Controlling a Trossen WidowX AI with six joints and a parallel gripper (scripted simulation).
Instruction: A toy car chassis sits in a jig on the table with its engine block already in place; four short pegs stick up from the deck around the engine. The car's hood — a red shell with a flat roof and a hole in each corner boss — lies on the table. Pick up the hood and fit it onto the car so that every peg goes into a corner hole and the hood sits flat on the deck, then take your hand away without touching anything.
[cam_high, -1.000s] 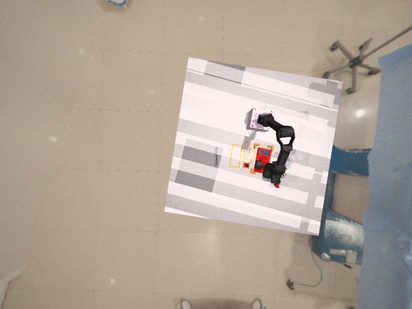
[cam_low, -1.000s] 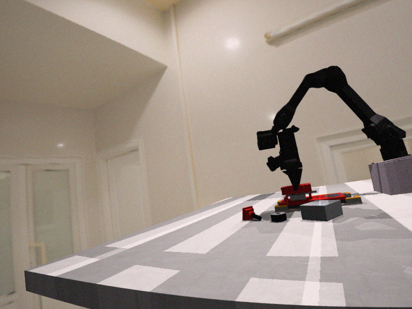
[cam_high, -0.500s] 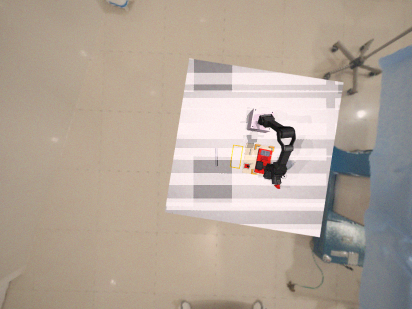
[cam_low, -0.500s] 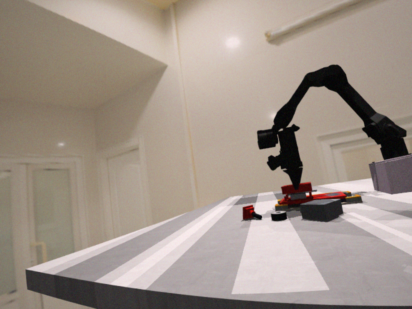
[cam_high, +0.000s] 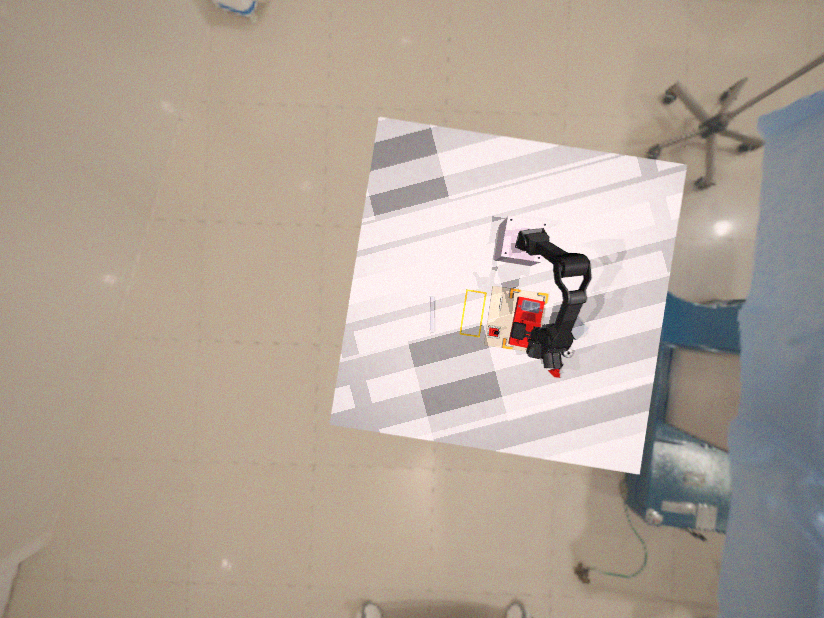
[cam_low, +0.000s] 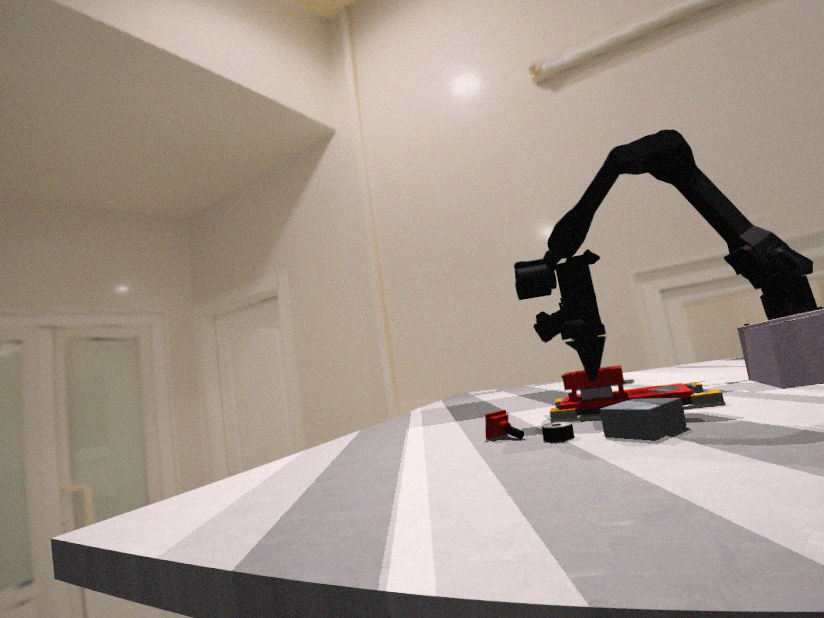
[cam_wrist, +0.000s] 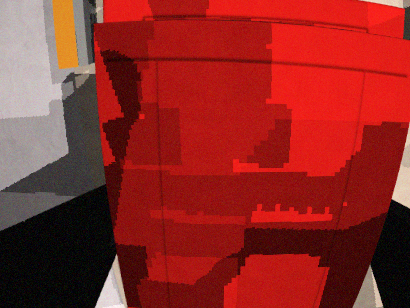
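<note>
Now: the grey engine block 3 cm below my gripper tip. Also, from my gripper tip: red hood: 1 cm above; then thin grey bar: 2 cm ahead, 39 cm to the right, 5 cm below; then black wheel: 4 cm ahead, 19 cm to the left, 5 cm below.
</note>
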